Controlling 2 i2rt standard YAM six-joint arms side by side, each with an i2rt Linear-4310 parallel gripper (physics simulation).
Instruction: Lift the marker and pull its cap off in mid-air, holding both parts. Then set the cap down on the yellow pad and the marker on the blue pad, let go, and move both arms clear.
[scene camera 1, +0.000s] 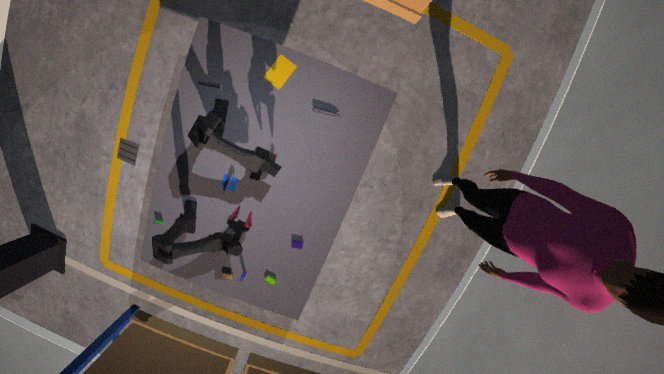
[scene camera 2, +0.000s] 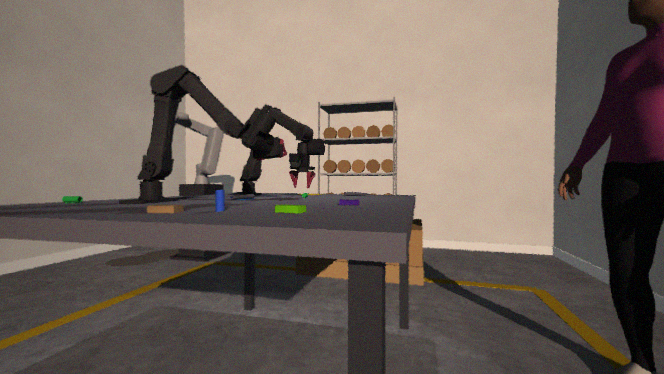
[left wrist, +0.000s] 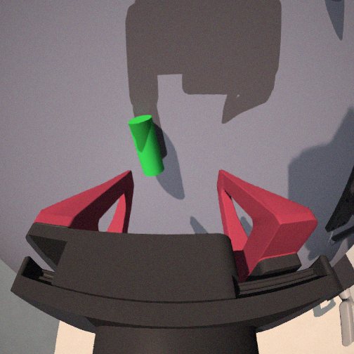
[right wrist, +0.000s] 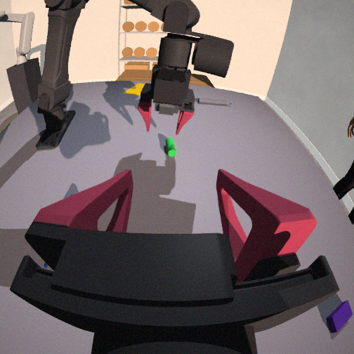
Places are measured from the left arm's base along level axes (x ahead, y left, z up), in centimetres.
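Pixels of known places: left gripper, fingertip midpoint: (scene camera 2: 301, 188); right gripper, fingertip midpoint: (scene camera 1: 245, 208) (scene camera 2: 278, 154); left arm's base, origin of the base link: (scene camera 1: 219, 118); right arm's base, origin of the base link: (scene camera 1: 190, 216) (scene camera 2: 151, 202).
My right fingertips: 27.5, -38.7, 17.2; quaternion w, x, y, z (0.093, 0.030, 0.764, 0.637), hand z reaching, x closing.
Observation:
For each thing: its top centre in the pictures, then the offset to it from my right fingertips, as dx, dy, dz.
- green cap, middle of its top: (scene camera 2: 305, 193) +5.0, +25.1, -15.2
- thin dark marker, middle of its top: (scene camera 2: 242, 194) (scene camera 1: 227, 184) -16.4, +5.1, -15.4
- blue pad, middle of its top: (scene camera 1: 229, 182) -16.2, +5.5, -17.2
- yellow pad, middle of its top: (scene camera 1: 279, 71) -0.8, +68.8, -17.2
- purple block, middle of its top: (scene camera 2: 349, 199) (scene camera 1: 297, 244) +28.5, -20.4, -15.7
- lime block, middle of its top: (scene camera 2: 290, 205) (scene camera 1: 270, 280) +17.5, -48.2, -15.7
- orange block, middle of its top: (scene camera 2: 165, 205) -9.1, -53.0, -15.7
- upright blue cylinder, middle of its top: (scene camera 2: 219, 190) +1.0, -48.5, -12.4
- green cylinder, middle of its top: (scene camera 2: 72, 196) -56.3, -28.5, -15.2
A green cap (left wrist: 146, 145) (right wrist: 171, 147) (scene camera 2: 304, 195) lies on its side on the table. My left gripper (left wrist: 174, 177) (scene camera 2: 302, 180) (right wrist: 162, 131) is open and points down above it, with the cap nearer the left-hand finger in the left wrist view. The left arm hides the cap in scene camera 1. A thin dark marker (scene camera 1: 226, 182) lies across the blue pad (scene camera 1: 233, 184). The yellow pad (scene camera 1: 280, 72) (right wrist: 134, 90) has nothing on it. My right gripper (scene camera 1: 244, 210) (right wrist: 174, 176) is open and empty, held above the table and facing the cap.
A grey pen (right wrist: 212, 101) lies beyond the left gripper. A purple block (scene camera 1: 297, 244) (scene camera 2: 349, 202), a lime block (scene camera 1: 270, 280) (scene camera 2: 290, 209), an orange block (scene camera 2: 165, 209), an upright blue cylinder (scene camera 2: 220, 200) and another green cylinder (scene camera 2: 72, 199) are on the table. A person stands beyond it.

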